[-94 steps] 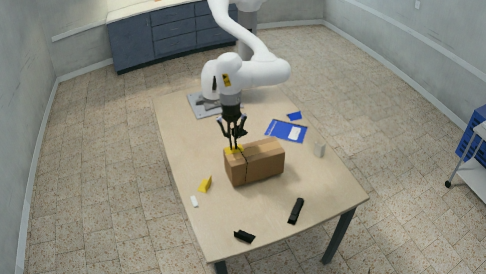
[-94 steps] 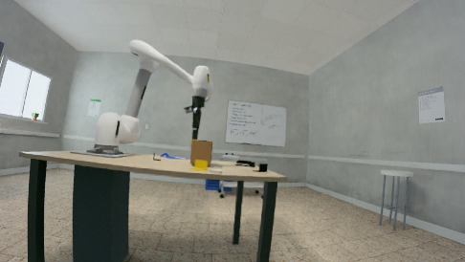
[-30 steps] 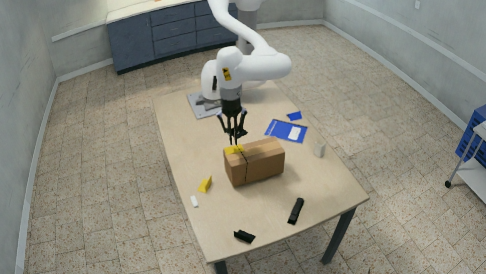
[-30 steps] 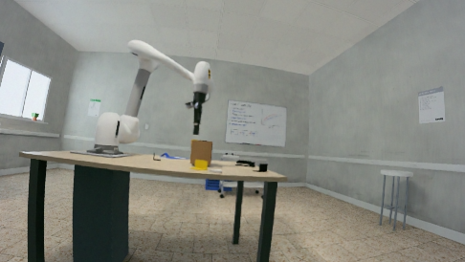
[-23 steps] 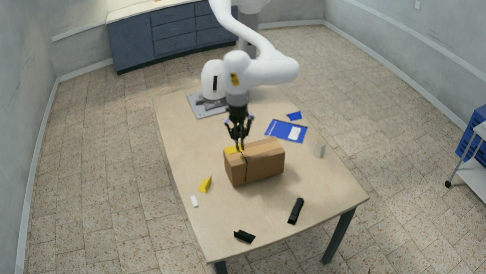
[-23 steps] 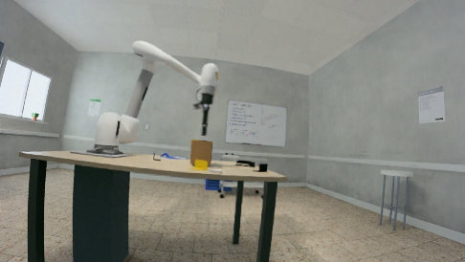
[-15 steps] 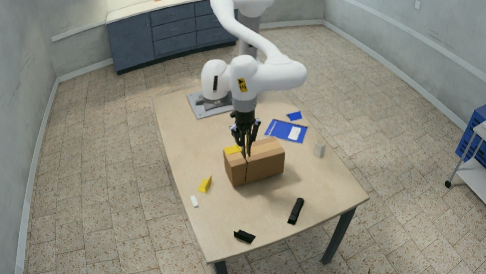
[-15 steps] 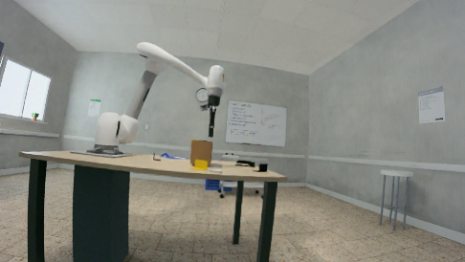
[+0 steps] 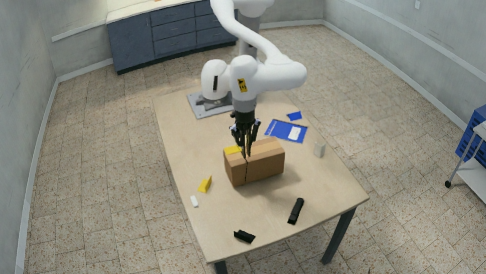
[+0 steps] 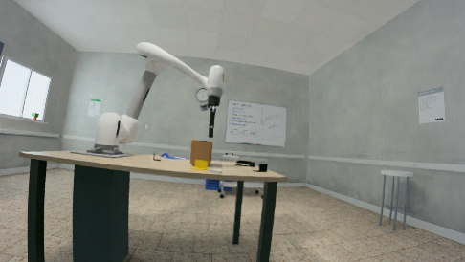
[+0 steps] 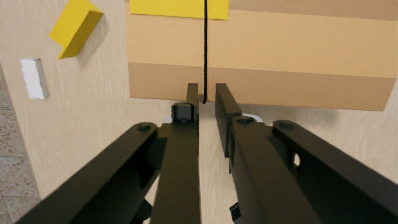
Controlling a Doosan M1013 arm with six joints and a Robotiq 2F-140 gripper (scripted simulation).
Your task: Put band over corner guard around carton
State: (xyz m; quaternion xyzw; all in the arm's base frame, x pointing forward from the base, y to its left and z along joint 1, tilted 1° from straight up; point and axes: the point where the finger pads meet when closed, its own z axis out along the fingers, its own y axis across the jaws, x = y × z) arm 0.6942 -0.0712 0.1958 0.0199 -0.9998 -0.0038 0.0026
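My hand is 4 cm past the brown carton, 6 cm to the right of it and 13 cm above it. From my hand the other things lie so: white block: 3 cm ahead, 26 cm to the right, 20 cm below; blue folder: 26 cm behind, 34 cm to the left, 20 cm below.
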